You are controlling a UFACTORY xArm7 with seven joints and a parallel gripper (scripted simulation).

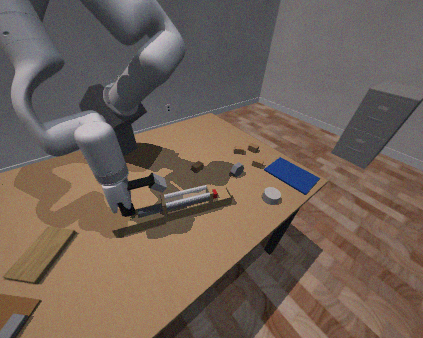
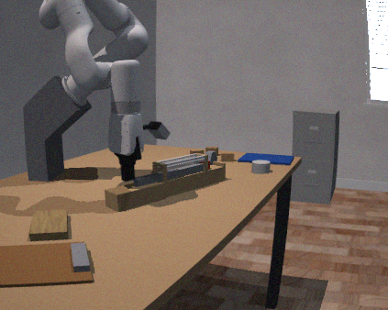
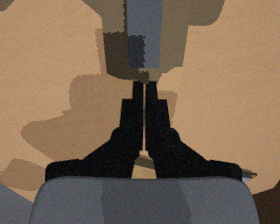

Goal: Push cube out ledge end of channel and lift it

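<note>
My gripper is now 4 cm past the red cube, 28 cm to the right of it and 3 cm above it. The rest, counted from my hand: wooden plank 5 cm ahead, 25 cm to the right, 8 cm below; then long wooden base 3 cm behind, 18 cm to the left, 3 cm below; then grey bar 1 cm behind, 8 cm to the left, 3 cm below.
</note>
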